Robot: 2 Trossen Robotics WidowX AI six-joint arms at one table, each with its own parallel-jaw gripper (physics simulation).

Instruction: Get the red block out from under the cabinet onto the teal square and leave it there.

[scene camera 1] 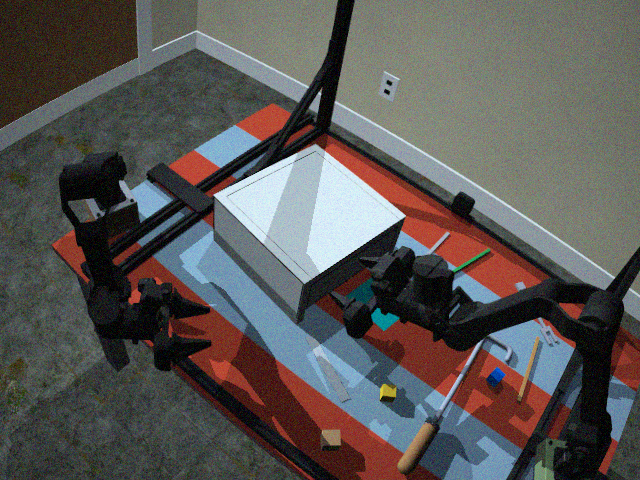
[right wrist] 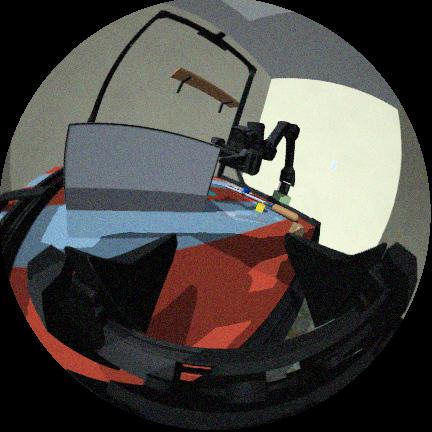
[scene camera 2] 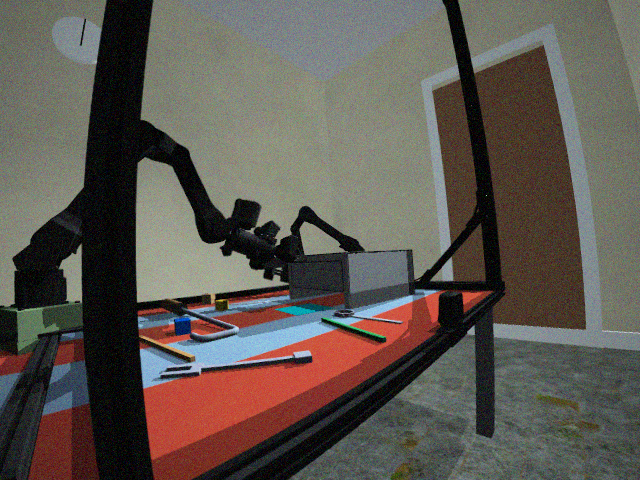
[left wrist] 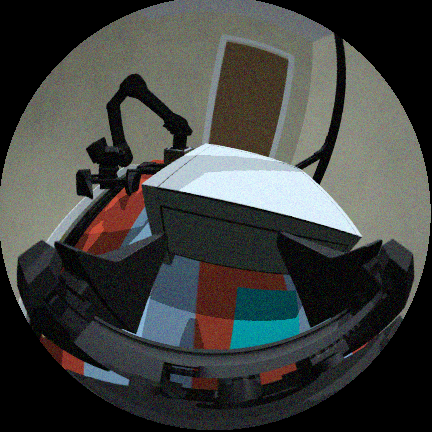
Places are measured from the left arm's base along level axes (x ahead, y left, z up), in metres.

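Pixels of known places: left gripper, fingertip midpoint: (scene camera 1: pixel 344 275) (scene camera 2: pixel 295 262) (left wrist: pixel 223 238); right gripper, fingertip midpoint: (scene camera 1: pixel 210 326) (right wrist: pixel 232 239) (scene camera 2: pixel 284 278) (left wrist: pixel 111 194); left arm's base, origin of the base link: (scene camera 1: pixel 568 465) (right wrist: pixel 282 193) (scene camera 2: pixel 40 305); right arm's base, origin of the base link: (left wrist: pixel 179 147).
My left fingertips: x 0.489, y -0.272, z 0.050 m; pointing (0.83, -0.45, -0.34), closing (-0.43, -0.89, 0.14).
Observation:
For each thing: its top centre in the pictures, then the offset to it from my left fingertips. "pt": a spot on its surface instead.
- white box-shaped cabinet, middle of its top: (left wrist: pixel 266 167) (scene camera 1: pixel 310 204) (right wrist: pixel 144 133) (scene camera 2: pixel 348 253) dx +0.096, dy -0.135, dz +0.021 m
- teal square, surface spot: (left wrist: pixel 265 332) pt dx -0.102, dy -0.040, dz -0.114 m
- yellow block, middle of its top: (scene camera 1: pixel 389 390) (scene camera 2: pixel 221 300) dx -0.132, dy +0.164, dz -0.090 m
- blue block, middle of its top: (scene camera 1: pixel 498 374) (scene camera 2: pixel 182 319) dx -0.347, dy +0.080, dz -0.090 m
- tan block, middle of its top: (scene camera 1: pixel 331 437) (right wrist: pixel 299 224) (scene camera 2: pixel 208 293) dx -0.047, dy +0.284, dz -0.085 m
- wooden-handled hooked tool, surface spot: (scene camera 1: pixel 417 448) pt dx -0.198, dy +0.273, dz -0.081 m
- green stick, middle of its top: (scene camera 2: pixel 348 326) (scene camera 1: pixel 466 263) dx -0.270, dy -0.207, dz -0.108 m
- wrench, middle of its top: (scene camera 2: pixel 239 360) (scene camera 1: pixel 536 311) dx -0.449, dy -0.117, dz -0.106 m
The white box-shaped cabinet (scene camera 1: pixel 310 206) (scene camera 2: pixel 379 273) (left wrist: pixel 250 185) (right wrist: pixel 135 165) stands on the striped table. The teal square (scene camera 1: pixel 383 319) (scene camera 2: pixel 307 310) (left wrist: pixel 265 332) lies flat in front of the cabinet's panelled face, partly in shadow. The red block does not show in any view; the space beneath the cabinet is hidden. My left gripper (scene camera 1: pixel 346 276) (left wrist: pixel 223 238) is open and empty, above the table close to that face, its fingers pointing toward the cabinet. My right gripper (scene camera 1: pixel 209 326) (right wrist: pixel 232 239) (left wrist: pixel 111 194) is open and empty, off the cabinet's plain side, above the table's near-left edge in scene camera 1.
A yellow block (scene camera 1: pixel 388 392) (scene camera 2: pixel 221 304), a blue block (scene camera 1: pixel 495 377) (scene camera 2: pixel 181 326) and a tan block (scene camera 1: pixel 330 439) lie apart. A wooden-handled hooked tool (scene camera 1: pixel 417 448), a green stick (scene camera 1: pixel 471 260) (scene camera 2: pixel 354 329) and a wrench (scene camera 2: pixel 248 363) also lie there. Black frame bars edge the table.

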